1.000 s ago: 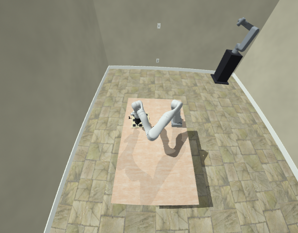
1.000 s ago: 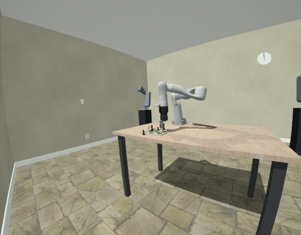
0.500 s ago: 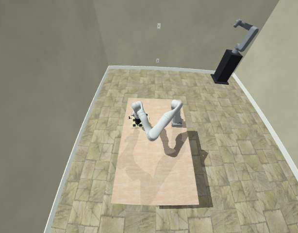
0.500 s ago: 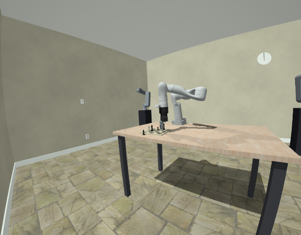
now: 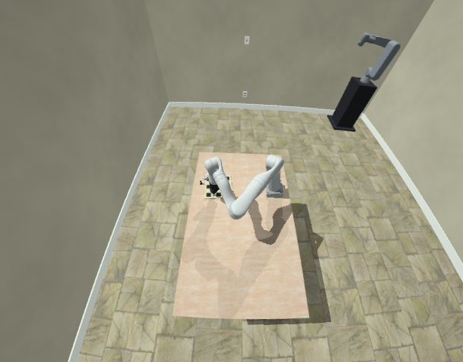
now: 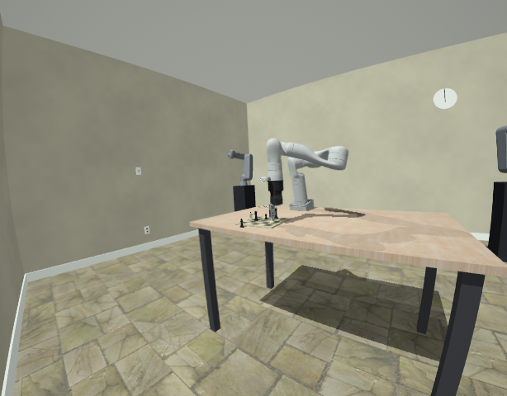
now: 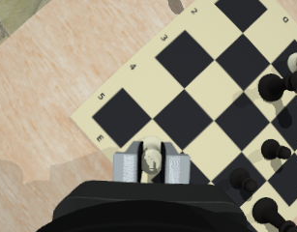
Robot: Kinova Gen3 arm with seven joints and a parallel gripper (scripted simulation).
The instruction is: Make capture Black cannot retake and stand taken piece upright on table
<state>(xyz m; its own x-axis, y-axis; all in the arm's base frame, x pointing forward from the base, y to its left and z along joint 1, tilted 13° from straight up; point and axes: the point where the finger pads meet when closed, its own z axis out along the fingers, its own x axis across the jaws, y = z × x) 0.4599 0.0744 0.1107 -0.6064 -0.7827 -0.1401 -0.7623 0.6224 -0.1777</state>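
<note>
My gripper is now 10 mm above the white chess piece. From my hand the other things lie so: white piece: 20 mm behind, 160 mm to the right, 30 mm below; then chessboard: 30 mm behind, 80 mm to the right, 50 mm below.
</note>
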